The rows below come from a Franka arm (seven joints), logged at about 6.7 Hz.
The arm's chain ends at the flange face. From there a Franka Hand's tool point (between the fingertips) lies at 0.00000 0.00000 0.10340 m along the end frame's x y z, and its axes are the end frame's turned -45 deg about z.
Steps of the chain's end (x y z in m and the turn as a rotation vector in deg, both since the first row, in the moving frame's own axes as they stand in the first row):
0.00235, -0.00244, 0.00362, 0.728, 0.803, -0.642
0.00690, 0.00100, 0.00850, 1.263, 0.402, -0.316
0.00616, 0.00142, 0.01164, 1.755, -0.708, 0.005
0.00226, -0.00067, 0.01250, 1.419, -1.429, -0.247
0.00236, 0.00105, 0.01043, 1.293, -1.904, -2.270
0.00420, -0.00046, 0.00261, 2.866, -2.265, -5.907
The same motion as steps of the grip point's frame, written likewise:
0.00534, 0.00002, 0.00360, -0.053, 1.083, -0.642
0.00629, 0.00448, 0.00847, 0.609, 1.177, -0.316
0.00469, 0.00222, 0.01158, 1.742, 0.740, 0.005
0.00205, -0.00251, 0.01244, 2.014, -0.007, -0.247
0.00007, -0.00165, 0.01035, 2.261, -0.432, -2.270
0.00372, -0.00393, 0.00240, 3.628, 0.425, -5.907

